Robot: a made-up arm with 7 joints. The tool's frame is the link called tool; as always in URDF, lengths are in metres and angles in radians.
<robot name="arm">
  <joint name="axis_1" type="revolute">
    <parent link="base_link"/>
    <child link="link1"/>
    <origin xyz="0 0 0.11" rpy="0 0 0"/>
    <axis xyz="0 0 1"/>
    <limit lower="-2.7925" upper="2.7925"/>
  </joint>
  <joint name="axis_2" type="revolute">
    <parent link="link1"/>
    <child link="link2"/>
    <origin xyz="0 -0.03 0.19" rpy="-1.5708 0 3.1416"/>
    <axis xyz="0 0 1"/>
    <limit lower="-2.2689" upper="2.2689"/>
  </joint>
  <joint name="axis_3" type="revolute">
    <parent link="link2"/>
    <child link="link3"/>
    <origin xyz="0 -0.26 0.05" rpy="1.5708 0 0"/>
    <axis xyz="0 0 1"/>
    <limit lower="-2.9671" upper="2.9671"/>
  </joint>
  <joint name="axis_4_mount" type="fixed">
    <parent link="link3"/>
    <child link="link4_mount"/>
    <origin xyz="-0.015 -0.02 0.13" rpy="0 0 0"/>
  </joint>
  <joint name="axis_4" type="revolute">
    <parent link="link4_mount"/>
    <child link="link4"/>
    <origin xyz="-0.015 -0.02 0.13" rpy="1.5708 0 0"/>
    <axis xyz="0 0 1"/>
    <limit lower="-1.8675" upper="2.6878"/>
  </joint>
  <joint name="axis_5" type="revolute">
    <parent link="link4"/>
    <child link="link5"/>
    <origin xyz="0.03 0.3 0.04" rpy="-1.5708 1.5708 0"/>
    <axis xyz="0 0 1"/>
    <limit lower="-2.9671" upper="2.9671"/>
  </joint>
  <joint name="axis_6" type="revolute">
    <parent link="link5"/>
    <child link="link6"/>
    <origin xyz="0.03 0 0.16" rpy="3.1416 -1.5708 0"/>
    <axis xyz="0 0 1"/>
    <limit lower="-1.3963" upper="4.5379"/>
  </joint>
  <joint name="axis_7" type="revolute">
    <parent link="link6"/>
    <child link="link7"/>
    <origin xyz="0.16 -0.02 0.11" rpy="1.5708 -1.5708 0"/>
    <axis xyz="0 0 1"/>
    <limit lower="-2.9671" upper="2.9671"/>
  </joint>
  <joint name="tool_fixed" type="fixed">
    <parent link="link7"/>
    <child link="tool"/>
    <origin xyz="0 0 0" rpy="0 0 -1.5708"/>
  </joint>
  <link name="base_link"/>
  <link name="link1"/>
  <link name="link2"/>
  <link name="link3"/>
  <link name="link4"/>
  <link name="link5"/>
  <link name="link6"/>
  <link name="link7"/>
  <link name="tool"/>
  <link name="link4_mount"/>
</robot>
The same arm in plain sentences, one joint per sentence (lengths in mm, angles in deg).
The arm has seven revolute joints in a row. What follows holds with every joint at zero, and every direction is one of the base frame's.
Joint 1 is mounted 110.0 mm along +z from the base frame's origin and turns about +z, from -160.00 to 160.00 deg.
Joint 2 is mounted 30.0 mm along -y and 190.0 mm along +z from joint 1 and turns about -y, from -130.00 to 130.00 deg.
Joint 3 is mounted 50.0 mm along -y and 260.0 mm along +z from joint 2 and turns about +z, from -170.00 to 170.00 deg.
Joint 4 is mounted 30.0 mm along +x and 40.0 mm along +y and 260.0 mm along +z from joint 3 and turns about +y, from -107.00 to 154.00 deg.
Joint 5 is mounted 30.0 mm along -x and 40.0 mm along +y and 300.0 mm along +z from joint 4 and turns about +z, from -170.00 to 170.00 deg.
Joint 6 is mounted 30.0 mm along -y and 160.0 mm along +z from joint 5 and turns about -y, from -80.00 to 260.00 deg.
Joint 7 is mounted 20.0 mm along +x and 110.0 mm along -y and 160.0 mm along +z from joint 6 and turns about +x, from -170.00 to 170.00 deg.
The tool frame, which is the frame that the pose is given for, is mounted at the same point as joint 7; its axes are the base frame's turned by roll -180.00, pitch -90.00 and yaw 0.00 deg (as in URDF: about the fixed x, then y, then z).

